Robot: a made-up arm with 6 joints. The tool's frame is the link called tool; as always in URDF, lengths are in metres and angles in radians.
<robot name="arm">
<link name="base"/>
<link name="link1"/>
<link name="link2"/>
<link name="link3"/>
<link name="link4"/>
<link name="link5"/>
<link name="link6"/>
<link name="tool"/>
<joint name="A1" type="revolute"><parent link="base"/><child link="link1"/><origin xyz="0 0 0.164" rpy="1.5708 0 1.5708"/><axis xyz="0 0 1"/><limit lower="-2.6" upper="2.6"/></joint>
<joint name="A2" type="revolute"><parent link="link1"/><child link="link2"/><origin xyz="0.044 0.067 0.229" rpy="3.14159 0 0"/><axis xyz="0 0 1"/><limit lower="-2.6" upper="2.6"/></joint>
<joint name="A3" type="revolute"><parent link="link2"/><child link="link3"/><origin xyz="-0.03 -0.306 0.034" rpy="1.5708 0 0"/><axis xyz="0 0 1"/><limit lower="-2.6" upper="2.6"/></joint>
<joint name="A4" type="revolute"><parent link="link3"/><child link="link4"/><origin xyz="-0.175 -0.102 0.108" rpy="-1.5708 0 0"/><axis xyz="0 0 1"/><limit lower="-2.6" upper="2.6"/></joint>
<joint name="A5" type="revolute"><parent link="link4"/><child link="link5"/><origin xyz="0.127 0.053 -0.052" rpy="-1.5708 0 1.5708"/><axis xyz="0 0 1"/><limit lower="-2.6" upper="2.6"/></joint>
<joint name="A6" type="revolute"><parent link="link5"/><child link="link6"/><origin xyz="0.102 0.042 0.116" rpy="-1.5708 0 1.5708"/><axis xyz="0 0 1"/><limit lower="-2.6" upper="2.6"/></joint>
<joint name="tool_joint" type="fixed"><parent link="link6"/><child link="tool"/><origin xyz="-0.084 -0.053 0.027" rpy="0 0 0"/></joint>
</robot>
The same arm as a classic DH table. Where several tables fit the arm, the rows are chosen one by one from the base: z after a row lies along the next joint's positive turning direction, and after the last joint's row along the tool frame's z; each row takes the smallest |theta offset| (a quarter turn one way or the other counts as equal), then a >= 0, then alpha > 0; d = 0 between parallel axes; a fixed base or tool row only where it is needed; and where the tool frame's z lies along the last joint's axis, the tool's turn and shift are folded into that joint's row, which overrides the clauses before.
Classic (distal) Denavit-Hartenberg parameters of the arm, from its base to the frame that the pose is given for. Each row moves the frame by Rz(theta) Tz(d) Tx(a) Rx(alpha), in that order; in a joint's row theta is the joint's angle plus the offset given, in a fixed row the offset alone. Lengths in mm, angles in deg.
base (fixed): theta_offset 90.00; d 164.0; a 0.0; alpha 90.00
A1: theta_offset 56.71; d 0.0; a 80.2; alpha 180.00
A2: theta_offset 56.71; d -195.0; a -30.0; alpha 90.00
A3: theta_offset 0.00; d 414.0; a -175.0; alpha -90.00
A4: theta_offset 90.00; d -154.0; a 53.0; alpha -90.00
A5: theta_offset 90.00; d -11.0; a 42.0; alpha -90.00
A6: theta_offset 32.25; d 0.0; a -99.3; alpha 0.00
tool (fixed): theta_offset -32.25; d -75.0; a 0.0; alpha 0.00
Joint limits (deg, base to tool): -148.97..148.97 -148.97..148.97 -148.97..148.97 -148.97..148.97 -148.97..148.97 -148.97..148.97

